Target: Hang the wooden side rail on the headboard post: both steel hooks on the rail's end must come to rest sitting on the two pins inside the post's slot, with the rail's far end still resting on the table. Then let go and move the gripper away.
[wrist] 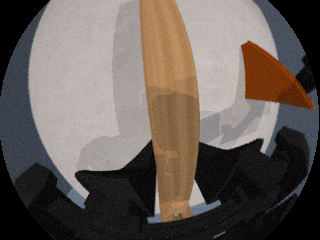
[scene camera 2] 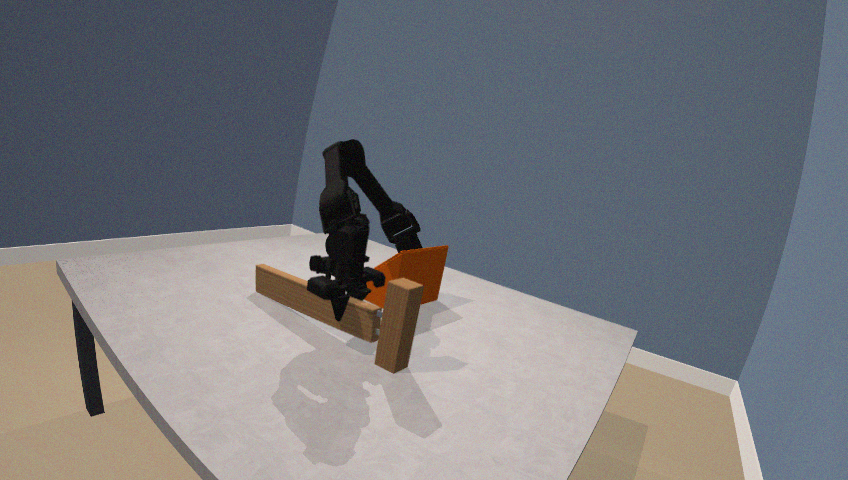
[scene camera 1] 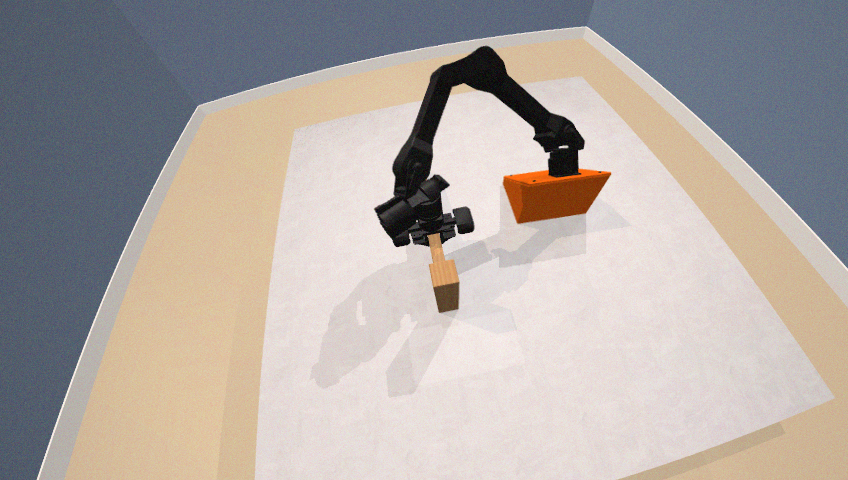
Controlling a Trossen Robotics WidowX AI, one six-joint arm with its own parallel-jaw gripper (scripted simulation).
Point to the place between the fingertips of my gripper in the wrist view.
166,139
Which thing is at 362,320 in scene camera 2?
A wooden side rail.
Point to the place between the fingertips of my gripper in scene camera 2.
342,319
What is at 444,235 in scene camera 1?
My gripper.
